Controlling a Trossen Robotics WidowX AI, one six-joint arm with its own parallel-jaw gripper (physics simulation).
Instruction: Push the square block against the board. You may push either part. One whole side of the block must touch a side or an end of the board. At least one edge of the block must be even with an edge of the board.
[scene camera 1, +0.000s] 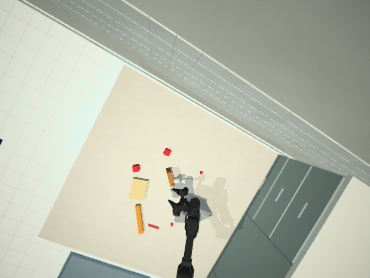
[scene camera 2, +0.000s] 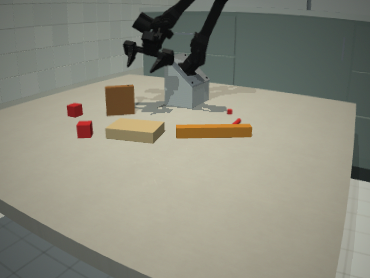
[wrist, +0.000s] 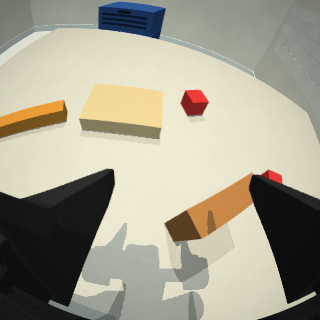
The gripper (scene camera 2: 138, 69) is open, holding nothing. Also in view: a square brown block (scene camera 2: 119, 99). A tan slab (scene camera 2: 145, 131) and a long orange board (scene camera 2: 200, 130) rest on the table.
The square brown block also shows in the wrist view (wrist: 197, 221). The tan slab is seen too in the wrist view (wrist: 112, 108). The gripper is seen too in the wrist view (wrist: 185, 179).
